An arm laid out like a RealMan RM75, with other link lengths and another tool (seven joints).
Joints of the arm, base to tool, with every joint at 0 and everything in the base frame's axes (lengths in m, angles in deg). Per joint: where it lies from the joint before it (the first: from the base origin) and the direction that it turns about. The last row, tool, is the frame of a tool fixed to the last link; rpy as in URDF.
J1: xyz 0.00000 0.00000 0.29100 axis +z
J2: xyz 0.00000 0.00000 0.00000 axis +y
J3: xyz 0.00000 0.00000 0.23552 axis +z
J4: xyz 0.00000 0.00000 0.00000 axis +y
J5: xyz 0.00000 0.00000 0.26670 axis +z
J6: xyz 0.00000 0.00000 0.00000 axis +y
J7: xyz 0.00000 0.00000 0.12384 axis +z
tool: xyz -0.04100 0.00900 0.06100 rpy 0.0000 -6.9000 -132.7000
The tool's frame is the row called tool.
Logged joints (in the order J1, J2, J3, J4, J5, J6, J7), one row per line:
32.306 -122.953 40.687 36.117 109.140 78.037 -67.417
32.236 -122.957 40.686 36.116 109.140 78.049 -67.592
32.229 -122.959 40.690 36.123 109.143 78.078 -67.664
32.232 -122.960 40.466 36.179 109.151 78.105 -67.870
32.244 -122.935 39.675 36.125 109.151 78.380 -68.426
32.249 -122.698 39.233 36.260 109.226 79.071 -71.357
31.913 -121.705 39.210 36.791 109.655 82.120 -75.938
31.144 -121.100 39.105 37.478 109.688 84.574 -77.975
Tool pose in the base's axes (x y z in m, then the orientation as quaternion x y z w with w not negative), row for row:
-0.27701 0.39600 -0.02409 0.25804 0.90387 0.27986 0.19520
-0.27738 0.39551 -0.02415 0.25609 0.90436 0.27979 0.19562
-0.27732 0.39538 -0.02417 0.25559 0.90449 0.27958 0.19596
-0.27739 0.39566 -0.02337 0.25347 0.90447 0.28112 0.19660
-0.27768 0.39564 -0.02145 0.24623 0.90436 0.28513 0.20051
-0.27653 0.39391 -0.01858 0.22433 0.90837 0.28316 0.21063
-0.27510 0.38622 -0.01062 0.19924 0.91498 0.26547 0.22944
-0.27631 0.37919 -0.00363 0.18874 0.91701 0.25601 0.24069
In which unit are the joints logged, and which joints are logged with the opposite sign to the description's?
The joints are logged in degrees. Opposite sign: J1.
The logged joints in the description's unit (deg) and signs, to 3 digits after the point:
-32.306 -122.953 40.687 36.117 109.140 78.037 -67.417
-32.236 -122.957 40.686 36.116 109.140 78.049 -67.592
-32.229 -122.959 40.690 36.123 109.143 78.078 -67.664
-32.232 -122.960 40.466 36.179 109.151 78.105 -67.870
-32.244 -122.935 39.675 36.125 109.151 78.380 -68.426
-32.249 -122.698 39.233 36.260 109.226 79.071 -71.357
-31.913 -121.705 39.210 36.791 109.655 82.120 -75.938
-31.144 -121.100 39.105 37.478 109.688 84.574 -77.975

